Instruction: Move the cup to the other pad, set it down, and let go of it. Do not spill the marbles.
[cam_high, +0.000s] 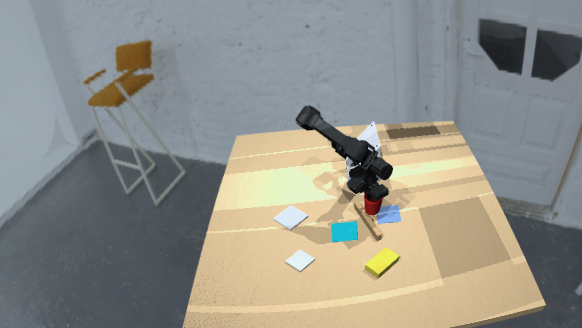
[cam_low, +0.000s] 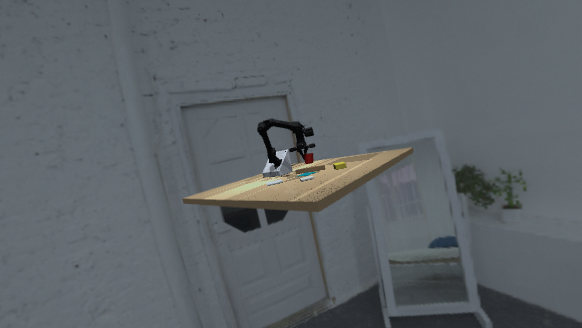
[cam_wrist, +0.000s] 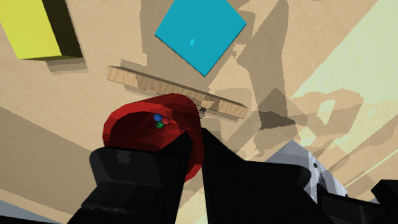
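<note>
Now: the cyan pad 100 mm to the right of my gripper tip, 100 mm below it and 70 mm ahead of it. Round my gripper tip: yellow block 260 mm ahead, 80 mm below, 40 mm to the left; red cup 30 mm ahead, 20 mm to the left; wooden bar 90 mm below, 30 mm ahead.
</note>
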